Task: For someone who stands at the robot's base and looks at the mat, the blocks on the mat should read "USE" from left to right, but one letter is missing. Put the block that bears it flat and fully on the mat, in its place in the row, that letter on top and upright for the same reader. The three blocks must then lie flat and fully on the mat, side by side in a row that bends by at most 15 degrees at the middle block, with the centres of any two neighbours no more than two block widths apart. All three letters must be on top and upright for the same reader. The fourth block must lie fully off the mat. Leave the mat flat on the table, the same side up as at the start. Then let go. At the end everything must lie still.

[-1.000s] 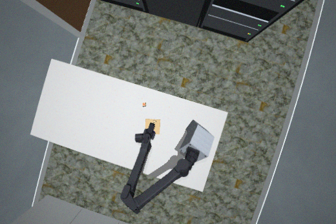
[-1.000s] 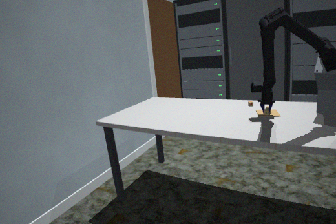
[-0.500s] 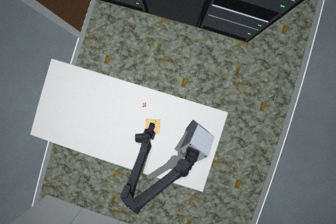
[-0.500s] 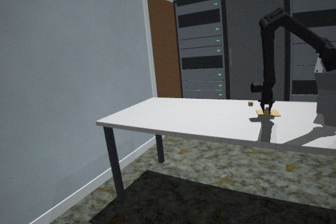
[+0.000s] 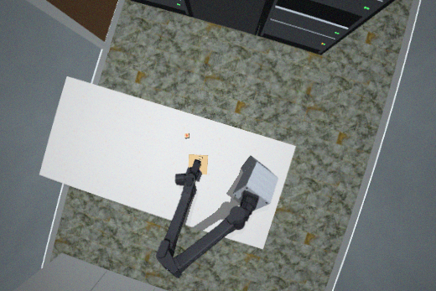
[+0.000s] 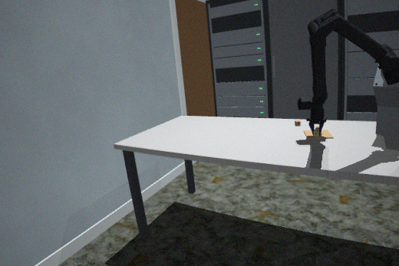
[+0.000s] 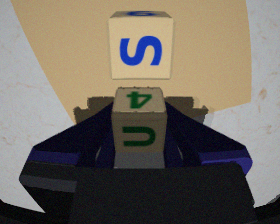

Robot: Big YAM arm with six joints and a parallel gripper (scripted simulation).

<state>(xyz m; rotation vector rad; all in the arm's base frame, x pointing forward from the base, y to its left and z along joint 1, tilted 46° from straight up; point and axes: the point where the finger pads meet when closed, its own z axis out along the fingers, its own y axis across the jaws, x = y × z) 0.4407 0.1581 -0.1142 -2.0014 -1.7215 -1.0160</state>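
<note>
Now: the block right at my hand.
</note>
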